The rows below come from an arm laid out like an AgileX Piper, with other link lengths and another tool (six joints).
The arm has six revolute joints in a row. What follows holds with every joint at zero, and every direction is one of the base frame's. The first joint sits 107.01 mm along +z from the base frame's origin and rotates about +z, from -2.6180 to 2.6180 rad. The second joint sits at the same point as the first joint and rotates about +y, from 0.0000 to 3.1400 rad. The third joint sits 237.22 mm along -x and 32.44 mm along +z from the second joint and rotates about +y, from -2.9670 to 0.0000 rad. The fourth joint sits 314.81 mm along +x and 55.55 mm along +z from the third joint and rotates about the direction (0.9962, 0, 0.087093), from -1.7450 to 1.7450 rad. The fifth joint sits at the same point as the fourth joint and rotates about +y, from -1.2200 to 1.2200 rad. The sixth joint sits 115.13 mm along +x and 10.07 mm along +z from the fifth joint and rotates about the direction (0.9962, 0, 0.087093), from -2.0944 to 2.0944 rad. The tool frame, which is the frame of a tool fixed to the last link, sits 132.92 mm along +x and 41.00 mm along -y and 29.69 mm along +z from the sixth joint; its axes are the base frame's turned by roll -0.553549, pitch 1.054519 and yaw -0.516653 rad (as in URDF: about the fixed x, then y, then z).
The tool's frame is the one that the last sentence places.
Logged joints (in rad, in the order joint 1, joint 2, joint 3, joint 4, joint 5, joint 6), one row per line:
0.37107, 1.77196, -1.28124, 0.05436, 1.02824, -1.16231
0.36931, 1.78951, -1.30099, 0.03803, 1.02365, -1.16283
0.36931, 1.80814, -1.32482, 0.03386, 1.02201, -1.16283
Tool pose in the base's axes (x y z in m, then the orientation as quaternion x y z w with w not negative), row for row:
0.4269, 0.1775, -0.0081, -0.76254, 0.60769, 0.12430, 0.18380
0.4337, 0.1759, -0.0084, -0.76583, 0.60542, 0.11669, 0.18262
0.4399, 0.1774, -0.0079, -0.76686, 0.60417, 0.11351, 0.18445
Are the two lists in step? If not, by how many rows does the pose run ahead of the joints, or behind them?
They are in step.
